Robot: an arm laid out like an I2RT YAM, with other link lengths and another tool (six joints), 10 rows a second.
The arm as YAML. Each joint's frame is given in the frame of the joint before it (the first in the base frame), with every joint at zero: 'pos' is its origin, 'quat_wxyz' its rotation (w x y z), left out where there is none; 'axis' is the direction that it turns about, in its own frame. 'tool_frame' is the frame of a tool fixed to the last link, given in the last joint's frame.
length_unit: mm
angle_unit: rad
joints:
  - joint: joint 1
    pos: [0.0, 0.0, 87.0]
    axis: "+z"
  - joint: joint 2
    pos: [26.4, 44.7, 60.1]
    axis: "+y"
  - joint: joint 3
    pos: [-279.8, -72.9, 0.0]
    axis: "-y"
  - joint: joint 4
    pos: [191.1, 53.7, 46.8]
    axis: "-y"
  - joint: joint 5
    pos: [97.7, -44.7, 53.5]
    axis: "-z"
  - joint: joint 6
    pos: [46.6, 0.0, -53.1]
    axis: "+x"
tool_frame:
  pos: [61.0, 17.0, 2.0]
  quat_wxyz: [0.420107, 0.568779, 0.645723, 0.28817]
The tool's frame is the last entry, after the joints.
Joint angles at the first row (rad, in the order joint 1, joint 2, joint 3, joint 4, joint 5, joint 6):
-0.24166 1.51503 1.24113 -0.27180 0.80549 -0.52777
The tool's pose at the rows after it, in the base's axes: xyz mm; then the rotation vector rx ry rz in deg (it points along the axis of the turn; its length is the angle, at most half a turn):
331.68 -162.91 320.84 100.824 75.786 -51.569
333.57 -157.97 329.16 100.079 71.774 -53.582
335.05 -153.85 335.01 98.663 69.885 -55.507
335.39 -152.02 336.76 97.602 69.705 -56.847
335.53 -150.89 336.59 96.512 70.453 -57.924
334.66 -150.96 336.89 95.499 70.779 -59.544
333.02 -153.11 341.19 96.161 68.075 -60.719
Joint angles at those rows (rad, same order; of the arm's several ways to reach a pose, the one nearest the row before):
-0.21076 1.51541 1.24113 -0.27029 0.85279 -0.52891
-0.17721 1.51541 1.24113 -0.23441 0.93708 -0.54686
-0.15393 1.51540 1.24111 -0.20541 0.98859 -0.58233
-0.14477 1.51542 1.24115 -0.19629 1.00653 -0.60787
-0.14097 1.51540 1.24114 -0.19629 1.00803 -0.63039
-0.13944 1.51502 1.24109 -0.19547 1.01681 -0.65672
-0.13830 1.51543 1.24115 -0.17492 1.05725 -0.66434

